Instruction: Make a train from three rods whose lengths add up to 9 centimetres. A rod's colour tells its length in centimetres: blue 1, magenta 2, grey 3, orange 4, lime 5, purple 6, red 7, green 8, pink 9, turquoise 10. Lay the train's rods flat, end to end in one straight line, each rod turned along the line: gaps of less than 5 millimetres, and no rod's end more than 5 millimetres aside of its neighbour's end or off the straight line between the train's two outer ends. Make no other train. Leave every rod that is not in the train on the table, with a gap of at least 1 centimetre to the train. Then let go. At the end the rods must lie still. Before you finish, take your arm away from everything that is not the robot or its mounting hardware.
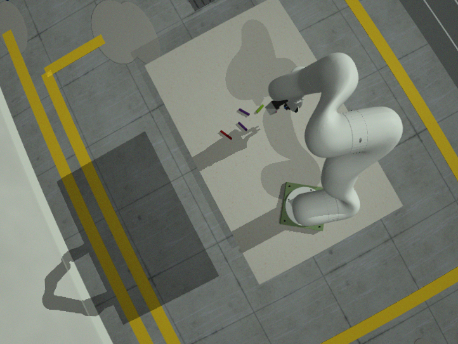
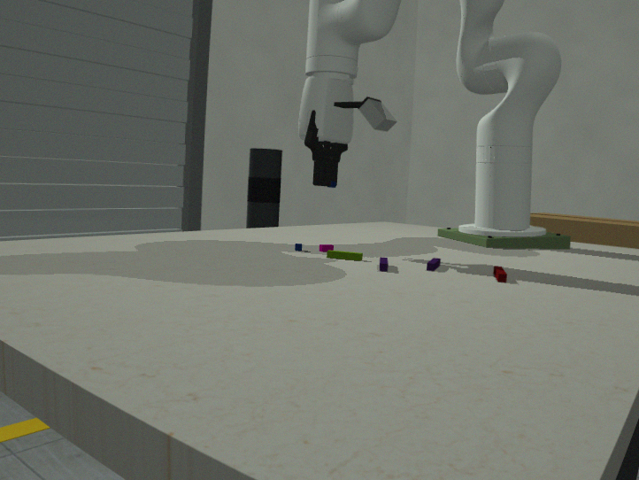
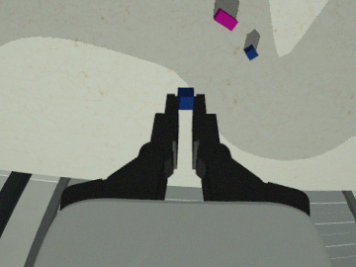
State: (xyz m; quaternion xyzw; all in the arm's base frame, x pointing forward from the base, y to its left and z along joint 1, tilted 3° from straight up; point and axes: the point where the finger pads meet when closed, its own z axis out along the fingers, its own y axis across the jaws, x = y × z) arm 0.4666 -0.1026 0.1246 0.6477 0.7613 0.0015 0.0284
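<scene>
The magenta rod lies 12 cm below my hand, 4 cm to the left of it and 3 cm ahead of it. Also, from my hand: lime rod 12 cm below, 11 cm to the left, 7 cm ahead; red rod 32 cm to the left, 12 cm below, 1 cm ahead.
</scene>
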